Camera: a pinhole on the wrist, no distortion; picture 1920 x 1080 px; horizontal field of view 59.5 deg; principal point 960.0 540.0 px. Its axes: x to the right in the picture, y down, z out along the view. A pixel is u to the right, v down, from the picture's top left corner.
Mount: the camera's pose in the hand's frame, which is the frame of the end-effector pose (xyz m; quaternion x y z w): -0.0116 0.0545 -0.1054 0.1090 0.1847 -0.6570 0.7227
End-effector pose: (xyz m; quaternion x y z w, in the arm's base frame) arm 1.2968 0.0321 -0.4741 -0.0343 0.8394 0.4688 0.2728
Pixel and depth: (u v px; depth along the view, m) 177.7 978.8 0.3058
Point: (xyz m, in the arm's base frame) 1.2889 0.2709 -0.5588
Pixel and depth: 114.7 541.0 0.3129
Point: 1.3637 0.2719 -0.5266
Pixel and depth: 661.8 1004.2 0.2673
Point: 1.2836 0.1709 -0.5816
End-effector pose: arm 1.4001 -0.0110 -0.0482 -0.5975 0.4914 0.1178 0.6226
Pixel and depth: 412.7 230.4 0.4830
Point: 1.5705 0.3583 -0.0862
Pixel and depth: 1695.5 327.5 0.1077
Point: 1.4080 -0.0379 -0.0159
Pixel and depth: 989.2 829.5 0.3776
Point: 1.6269 0.1174 -0.1088
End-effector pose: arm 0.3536 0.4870 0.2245 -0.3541 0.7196 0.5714 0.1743
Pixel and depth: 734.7 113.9 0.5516
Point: 0.4275 0.9169 0.0759
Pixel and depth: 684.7 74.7 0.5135
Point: 0.4203 0.8930 0.1066
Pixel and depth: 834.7 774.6 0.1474
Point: 0.3252 0.5091 0.2038
